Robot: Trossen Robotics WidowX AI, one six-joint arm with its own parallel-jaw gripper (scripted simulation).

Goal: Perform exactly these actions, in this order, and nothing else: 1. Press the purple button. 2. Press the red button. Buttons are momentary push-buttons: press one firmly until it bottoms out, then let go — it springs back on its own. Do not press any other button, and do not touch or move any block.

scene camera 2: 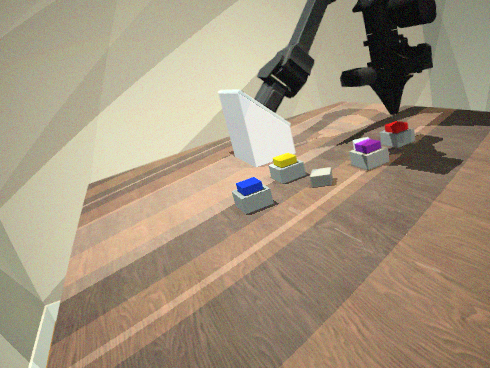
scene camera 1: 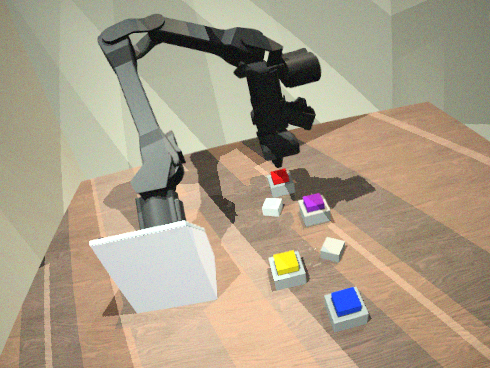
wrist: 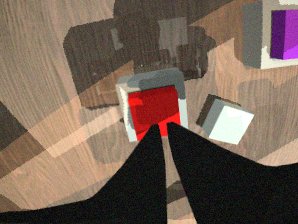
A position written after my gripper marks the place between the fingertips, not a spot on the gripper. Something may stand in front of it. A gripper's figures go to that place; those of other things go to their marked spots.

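My gripper (wrist: 163, 130) is 10 cm from the lens. I see a red button (wrist: 158, 106) 11 cm from the lens, while a white block (wrist: 226, 121) is 16 cm from the lens. The marked spots on the white block and the red button are 7 cm apart.
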